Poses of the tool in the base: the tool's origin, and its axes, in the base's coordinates. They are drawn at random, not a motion.
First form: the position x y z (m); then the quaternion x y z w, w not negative.
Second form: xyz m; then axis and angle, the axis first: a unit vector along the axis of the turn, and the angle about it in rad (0 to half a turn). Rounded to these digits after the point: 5 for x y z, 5 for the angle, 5 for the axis.
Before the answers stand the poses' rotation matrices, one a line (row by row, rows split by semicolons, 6 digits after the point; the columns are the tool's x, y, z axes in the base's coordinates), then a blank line. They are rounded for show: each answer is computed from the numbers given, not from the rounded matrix.
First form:
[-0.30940 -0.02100 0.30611 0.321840 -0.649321 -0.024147 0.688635]
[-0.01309 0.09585 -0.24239 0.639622 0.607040 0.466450 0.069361]
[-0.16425 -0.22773 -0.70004 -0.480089 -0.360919 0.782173 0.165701]
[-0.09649 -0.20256 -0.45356 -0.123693 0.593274 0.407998 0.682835]
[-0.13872 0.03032 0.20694 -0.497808 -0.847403 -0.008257 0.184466]
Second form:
0.155598 -0.384698 -0.909833; -0.451212 0.791672 -0.411902; 0.878747 0.474619 -0.050398
-0.172146 0.711845 0.680913; 0.841259 -0.253383 0.477578; 0.512493 0.655037 -0.555227
-0.484115 0.087333 -0.870635; 0.605761 -0.684561 -0.405500; -0.631416 -0.723705 0.278504
-0.036873 -0.703958 0.709284; 0.410423 0.636475 0.653033; -0.911149 0.315185 0.265452
-0.436319 0.846734 -0.304413; 0.840641 0.504238 0.197651; 0.320855 -0.169663 -0.931808

[-0.30940 -0.02100 0.30611 0.44385 -0.89548 -0.03330 1.62238]
[-0.01309 0.09585 -0.24239 0.64117 0.60851 0.46758 3.00276]
[-0.16425 -0.22773 -0.70004 -0.48682 -0.36598 0.79314 2.80865]
[-0.09649 -0.20256 -0.45356 -0.16931 0.81207 0.55846 1.63832]
[-0.13872 0.03032 0.20694 -0.50650 -0.86220 -0.00840 2.77054]

